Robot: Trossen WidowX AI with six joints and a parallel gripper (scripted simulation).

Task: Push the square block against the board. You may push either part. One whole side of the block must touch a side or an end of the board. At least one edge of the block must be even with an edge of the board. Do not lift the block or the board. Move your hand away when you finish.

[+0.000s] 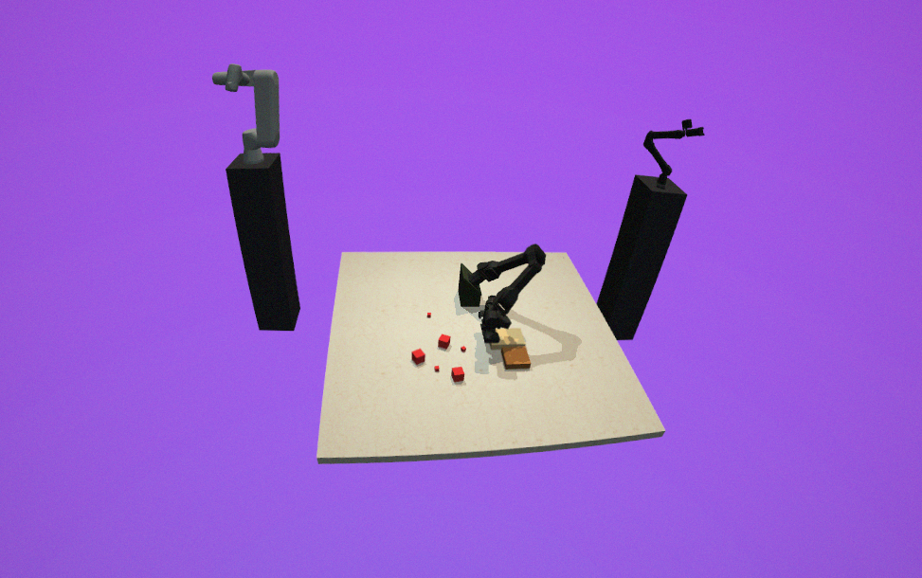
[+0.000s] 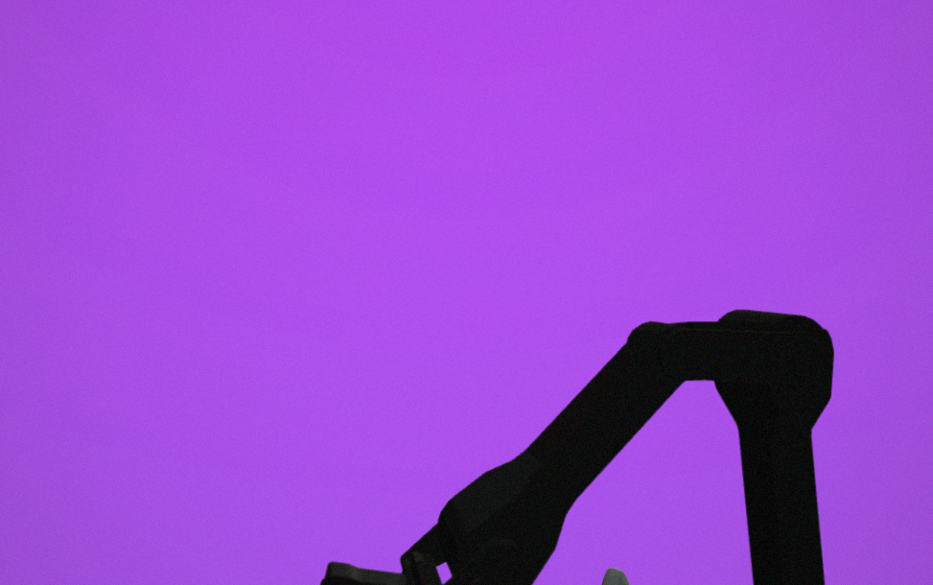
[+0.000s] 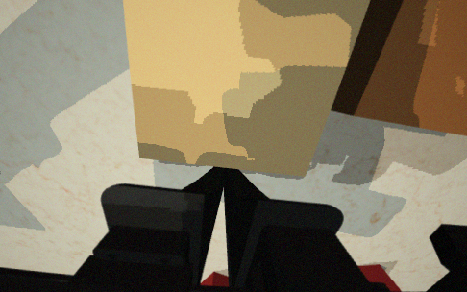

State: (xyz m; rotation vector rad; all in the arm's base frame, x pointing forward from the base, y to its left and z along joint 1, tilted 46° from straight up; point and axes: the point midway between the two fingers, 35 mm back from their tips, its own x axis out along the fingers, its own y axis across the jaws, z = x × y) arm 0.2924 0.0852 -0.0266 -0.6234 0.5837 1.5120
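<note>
My gripper tip is 9 cm to the right of the pale tan board and 1 cm below it. Also, from my gripper tip: orange piece (11 cm ahead, 11 cm to the left, 1 cm above).
</note>
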